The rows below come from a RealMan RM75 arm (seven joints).
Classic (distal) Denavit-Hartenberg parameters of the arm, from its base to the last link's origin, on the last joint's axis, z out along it. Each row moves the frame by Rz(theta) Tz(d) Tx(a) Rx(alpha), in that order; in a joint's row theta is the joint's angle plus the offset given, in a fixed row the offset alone. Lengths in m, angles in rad.
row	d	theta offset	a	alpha
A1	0.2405	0	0	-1.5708
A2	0	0	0	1.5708
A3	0.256	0	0	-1.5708
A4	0	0	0	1.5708
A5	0.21	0	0	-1.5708
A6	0	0	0	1.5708
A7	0.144	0	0	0
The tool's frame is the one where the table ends.
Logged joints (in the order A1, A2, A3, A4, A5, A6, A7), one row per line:
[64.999, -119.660, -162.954, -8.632, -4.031, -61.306, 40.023]
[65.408, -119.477, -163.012, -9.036, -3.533, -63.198, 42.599]
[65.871, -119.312, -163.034, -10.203, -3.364, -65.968, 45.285]
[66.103, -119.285, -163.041, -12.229, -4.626, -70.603, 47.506]
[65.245, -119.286, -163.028, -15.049, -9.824, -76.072, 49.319]
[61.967, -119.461, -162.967, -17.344, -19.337, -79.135, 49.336]
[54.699, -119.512, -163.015, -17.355, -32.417, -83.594, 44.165]
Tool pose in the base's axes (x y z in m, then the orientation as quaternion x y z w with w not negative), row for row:
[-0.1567, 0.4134, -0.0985, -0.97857, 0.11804, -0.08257, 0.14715]
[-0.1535, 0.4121, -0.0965, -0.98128, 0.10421, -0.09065, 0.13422]
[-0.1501, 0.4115, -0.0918, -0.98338, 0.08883, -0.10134, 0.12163]
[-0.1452, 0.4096, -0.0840, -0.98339, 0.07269, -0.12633, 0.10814]
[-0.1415, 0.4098, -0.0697, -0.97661, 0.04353, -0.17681, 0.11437]
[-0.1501, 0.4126, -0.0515, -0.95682, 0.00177, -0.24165, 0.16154]
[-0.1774, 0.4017, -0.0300, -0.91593, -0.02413, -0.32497, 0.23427]
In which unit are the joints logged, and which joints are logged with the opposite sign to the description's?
The joints are logged in degrees. Opposite sign: A1, A3, A6, A7.
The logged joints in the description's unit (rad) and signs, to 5 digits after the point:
[-1.13445, -2.08846, 2.84408, -0.15066, -0.07035, 1.06999, -0.69853]
[-1.14158, -2.08527, 2.84510, -0.15771, -0.06166, 1.10301, -0.74349]
[-1.14967, -2.08239, 2.84548, -0.17808, -0.05871, 1.15136, -0.79037]
[-1.15371, -2.08192, 2.84560, -0.21344, -0.08074, 1.23225, -0.82914]
[-1.13874, -2.08193, 2.84538, -0.26265, -0.17146, 1.32771, -0.86078]
[-1.08153, -2.08499, 2.84431, -0.30271, -0.33749, 1.38117, -0.86108]
[-0.95468, -2.08588, 2.84515, -0.30290, -0.56578, 1.45899, -0.77082]

